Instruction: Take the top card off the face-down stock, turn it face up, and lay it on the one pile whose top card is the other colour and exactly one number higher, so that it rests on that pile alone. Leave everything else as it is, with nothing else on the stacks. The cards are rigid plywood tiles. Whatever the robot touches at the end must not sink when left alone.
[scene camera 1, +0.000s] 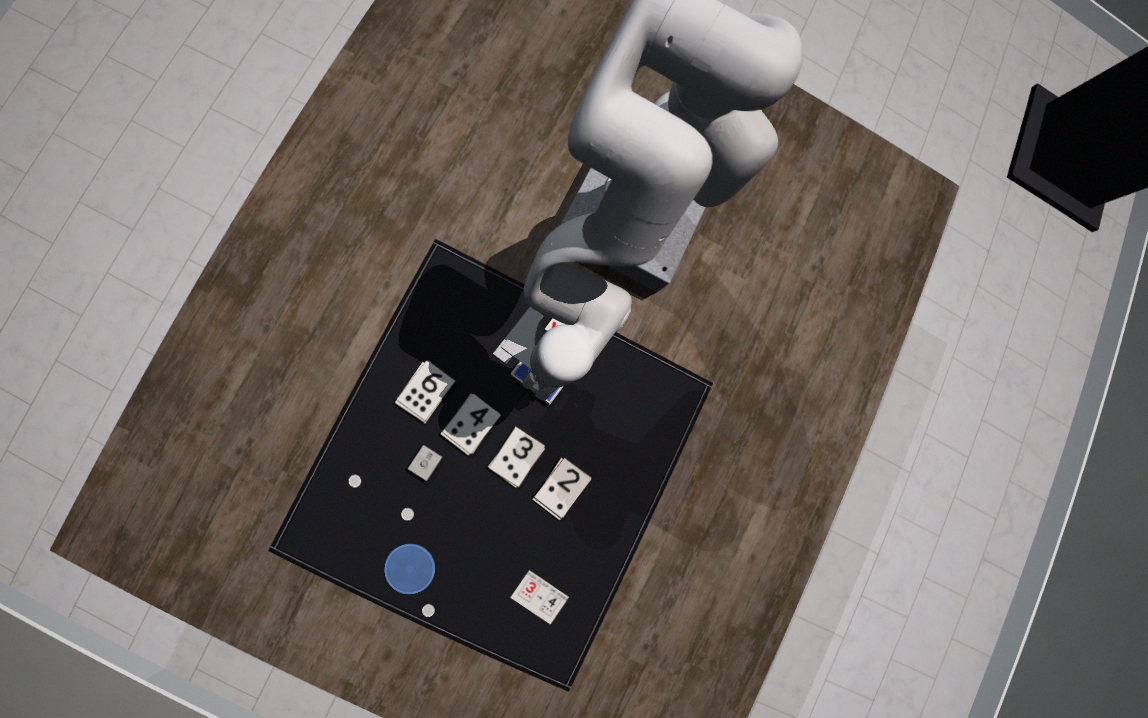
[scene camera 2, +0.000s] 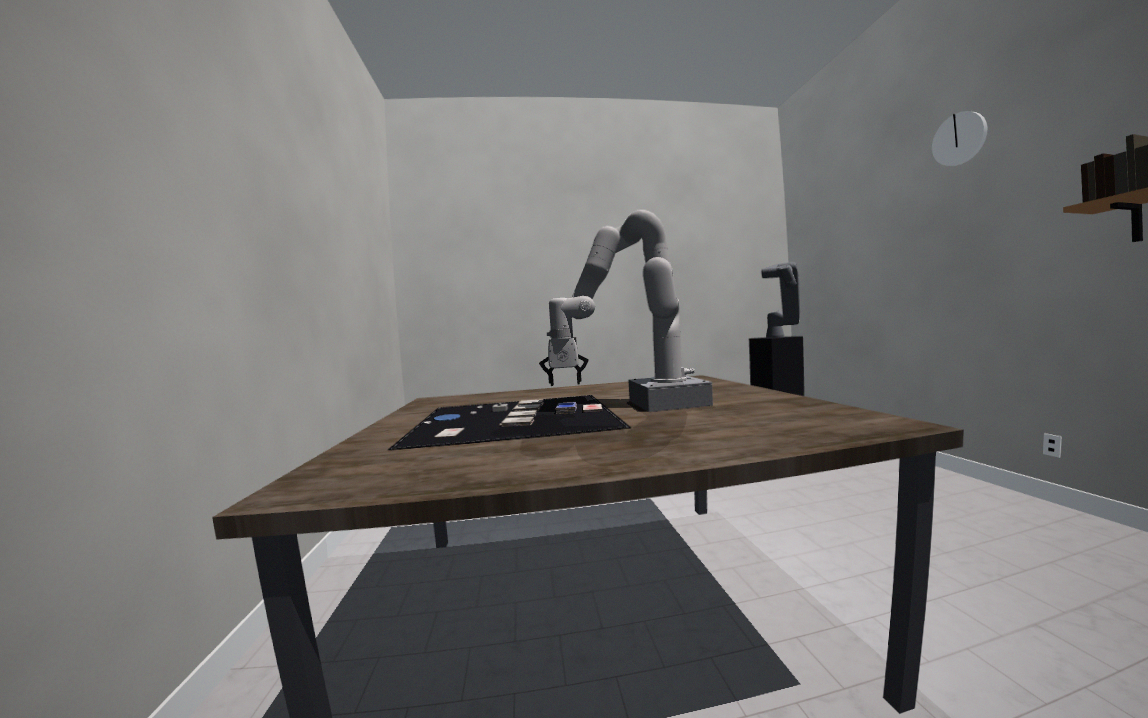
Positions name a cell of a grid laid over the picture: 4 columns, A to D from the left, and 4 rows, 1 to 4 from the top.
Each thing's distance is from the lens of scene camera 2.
my gripper (scene camera 2: B3): 1.32 m
black mat (scene camera 2: B3): 1.22 m
